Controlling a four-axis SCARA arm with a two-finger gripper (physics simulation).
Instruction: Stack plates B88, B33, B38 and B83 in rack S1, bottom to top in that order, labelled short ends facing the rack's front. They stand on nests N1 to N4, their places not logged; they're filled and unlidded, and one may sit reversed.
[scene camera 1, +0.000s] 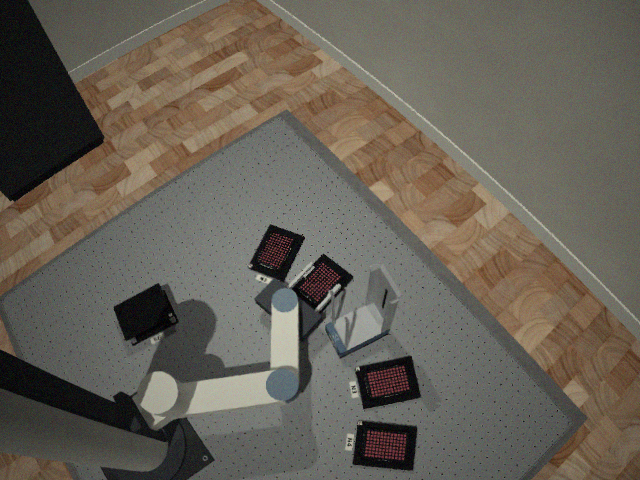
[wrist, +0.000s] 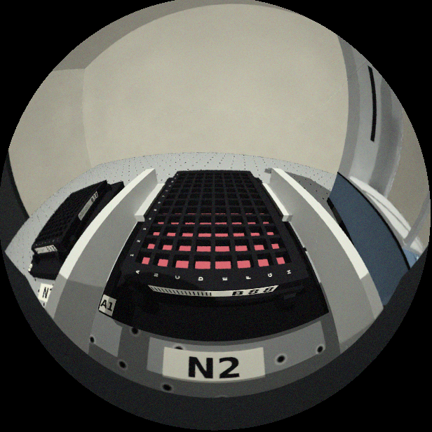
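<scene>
Plate B88, black with pink-filled wells, is at nest N2, its labelled short end toward the wrist camera. My gripper is shut on plate B88, one finger along each long side. Whether the plate still rests on the nest is unclear. Another filled plate sits at N1; its code is unreadable. Filled plates stand at N3 and N4, their codes not legible. Rack S1, with a blue base and clear uprights, holds no visible plate.
A black, lid-like item sits on a labelled spot at the left of the perforated grey table. The rack's tall back panel rises close to the right finger. The N1 plate is close to the left finger.
</scene>
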